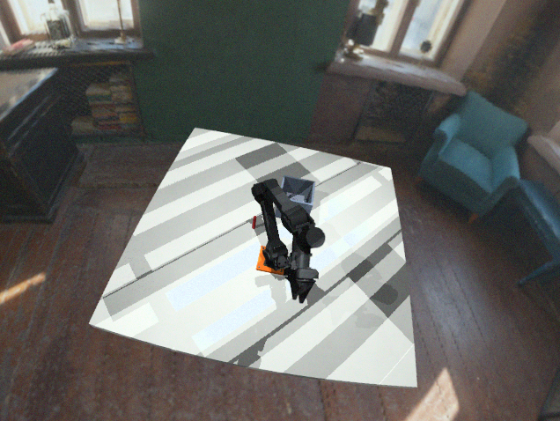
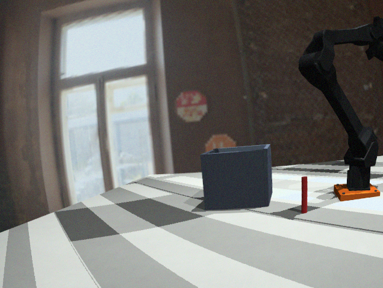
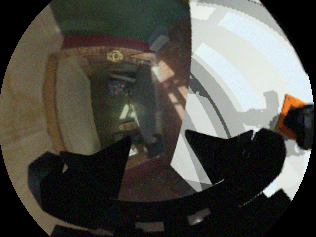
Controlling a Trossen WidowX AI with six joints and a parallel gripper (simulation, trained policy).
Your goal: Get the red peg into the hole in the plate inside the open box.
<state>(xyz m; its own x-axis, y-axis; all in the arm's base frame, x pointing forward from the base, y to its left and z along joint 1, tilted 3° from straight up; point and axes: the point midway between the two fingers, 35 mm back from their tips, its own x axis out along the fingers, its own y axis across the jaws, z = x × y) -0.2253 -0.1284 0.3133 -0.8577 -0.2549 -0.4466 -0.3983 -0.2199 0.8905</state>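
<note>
Right now the red peg is 420 mm ahead of my gripper tip, 270 mm to the left of it and 260 mm below it. From my gripper tip the other things lie so: plate: 610 mm ahead, 250 mm below, 140 mm to the left.
</note>
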